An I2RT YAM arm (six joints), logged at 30 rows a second.
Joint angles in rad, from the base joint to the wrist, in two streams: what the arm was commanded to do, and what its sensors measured. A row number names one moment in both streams.
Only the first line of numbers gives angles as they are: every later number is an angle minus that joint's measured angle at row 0.
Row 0, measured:
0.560 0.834 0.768 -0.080 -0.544 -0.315
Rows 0 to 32, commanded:
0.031 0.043 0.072 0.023 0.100 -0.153
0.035 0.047 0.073 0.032 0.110 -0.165
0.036 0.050 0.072 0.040 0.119 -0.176
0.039 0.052 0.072 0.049 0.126 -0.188
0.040 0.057 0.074 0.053 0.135 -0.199
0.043 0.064 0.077 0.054 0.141 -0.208
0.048 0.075 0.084 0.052 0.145 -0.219
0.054 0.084 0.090 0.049 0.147 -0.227
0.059 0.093 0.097 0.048 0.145 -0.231
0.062 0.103 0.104 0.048 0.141 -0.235
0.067 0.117 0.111 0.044 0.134 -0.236
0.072 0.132 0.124 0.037 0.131 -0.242
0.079 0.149 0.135 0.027 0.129 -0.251
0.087 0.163 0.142 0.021 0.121 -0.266
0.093 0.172 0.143 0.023 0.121 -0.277
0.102 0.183 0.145 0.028 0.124 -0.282
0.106 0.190 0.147 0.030 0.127 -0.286
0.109 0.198 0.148 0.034 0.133 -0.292
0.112 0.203 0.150 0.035 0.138 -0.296
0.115 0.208 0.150 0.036 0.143 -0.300
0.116 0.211 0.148 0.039 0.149 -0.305
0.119 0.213 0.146 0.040 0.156 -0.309
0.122 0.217 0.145 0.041 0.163 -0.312
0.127 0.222 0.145 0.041 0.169 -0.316
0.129 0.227 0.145 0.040 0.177 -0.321
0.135 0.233 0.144 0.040 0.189 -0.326
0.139 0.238 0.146 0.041 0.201 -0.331
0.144 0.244 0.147 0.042 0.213 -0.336
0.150 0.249 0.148 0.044 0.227 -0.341
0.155 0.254 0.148 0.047 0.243 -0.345
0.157 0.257 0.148 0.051 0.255 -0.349
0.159 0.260 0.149 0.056 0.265 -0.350
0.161 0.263 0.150 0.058 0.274 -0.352
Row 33, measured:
0.148 0.248 0.126 0.034 0.197 -0.323
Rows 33 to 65, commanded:
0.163 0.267 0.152 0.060 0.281 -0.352
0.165 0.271 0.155 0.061 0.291 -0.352
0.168 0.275 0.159 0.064 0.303 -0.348
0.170 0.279 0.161 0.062 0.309 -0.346
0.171 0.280 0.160 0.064 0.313 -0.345
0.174 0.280 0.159 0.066 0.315 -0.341
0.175 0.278 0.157 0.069 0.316 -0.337
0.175 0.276 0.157 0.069 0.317 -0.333
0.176 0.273 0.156 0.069 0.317 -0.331
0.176 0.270 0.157 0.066 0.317 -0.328
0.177 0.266 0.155 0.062 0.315 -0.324
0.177 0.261 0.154 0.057 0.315 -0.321
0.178 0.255 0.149 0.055 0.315 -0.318
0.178 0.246 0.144 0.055 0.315 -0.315
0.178 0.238 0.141 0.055 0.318 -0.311
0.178 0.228 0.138 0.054 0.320 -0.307
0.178 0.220 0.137 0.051 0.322 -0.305
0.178 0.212 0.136 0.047 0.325 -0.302
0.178 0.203 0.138 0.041 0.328 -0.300
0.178 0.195 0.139 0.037 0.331 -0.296
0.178 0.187 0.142 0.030 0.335 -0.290
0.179 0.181 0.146 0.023 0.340 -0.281
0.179 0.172 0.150 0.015 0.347 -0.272
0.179 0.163 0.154 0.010 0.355 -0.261
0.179 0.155 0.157 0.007 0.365 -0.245
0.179 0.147 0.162 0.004 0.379 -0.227
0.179 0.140 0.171 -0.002 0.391 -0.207
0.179 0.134 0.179 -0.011 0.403 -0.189
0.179 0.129 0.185 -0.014 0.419 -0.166
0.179 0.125 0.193 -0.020 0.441 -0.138
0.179 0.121 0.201 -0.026 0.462 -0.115
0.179 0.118 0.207 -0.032 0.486 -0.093
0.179 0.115 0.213 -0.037 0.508 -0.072
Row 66, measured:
0.172 0.155 0.134 -0.066 0.398 -0.189
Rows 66 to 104, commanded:
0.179 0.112 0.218 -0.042 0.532 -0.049
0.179 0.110 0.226 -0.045 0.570 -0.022
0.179 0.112 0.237 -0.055 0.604 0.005
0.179 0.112 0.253 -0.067 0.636 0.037
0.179 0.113 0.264 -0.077 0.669 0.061
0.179 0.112 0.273 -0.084 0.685 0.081
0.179 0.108 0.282 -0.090 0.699 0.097
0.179 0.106 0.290 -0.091 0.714 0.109
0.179 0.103 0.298 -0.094 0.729 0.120
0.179 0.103 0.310 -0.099 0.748 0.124
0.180 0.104 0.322 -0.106 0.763 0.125
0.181 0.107 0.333 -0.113 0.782 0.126
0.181 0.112 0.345 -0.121 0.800 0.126
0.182 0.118 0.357 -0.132 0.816 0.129
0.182 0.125 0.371 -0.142 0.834 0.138
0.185 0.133 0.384 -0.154 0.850 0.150
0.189 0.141 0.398 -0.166 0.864 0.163
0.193 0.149 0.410 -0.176 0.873 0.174
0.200 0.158 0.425 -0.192 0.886 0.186
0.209 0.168 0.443 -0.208 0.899 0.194
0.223 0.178 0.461 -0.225 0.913 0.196
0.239 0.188 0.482 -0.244 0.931 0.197
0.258 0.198 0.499 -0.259 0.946 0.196
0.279 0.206 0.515 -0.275 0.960 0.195
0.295 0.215 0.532 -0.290 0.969 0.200
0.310 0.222 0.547 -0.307 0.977 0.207
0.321 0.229 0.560 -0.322 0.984 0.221
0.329 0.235 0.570 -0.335 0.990 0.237
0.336 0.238 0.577 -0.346 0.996 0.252
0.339 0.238 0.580 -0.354 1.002 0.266
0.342 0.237 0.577 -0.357 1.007 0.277
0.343 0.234 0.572 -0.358 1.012 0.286
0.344 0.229 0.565 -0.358 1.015 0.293
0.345 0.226 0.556 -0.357 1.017 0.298
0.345 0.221 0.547 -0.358 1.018 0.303
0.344 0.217 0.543 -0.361 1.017 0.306
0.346 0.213 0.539 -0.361 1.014 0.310
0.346 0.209 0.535 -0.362 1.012 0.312
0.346 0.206 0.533 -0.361 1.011 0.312
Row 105, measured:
0.340 0.250 0.519 -0.427 0.970 0.272
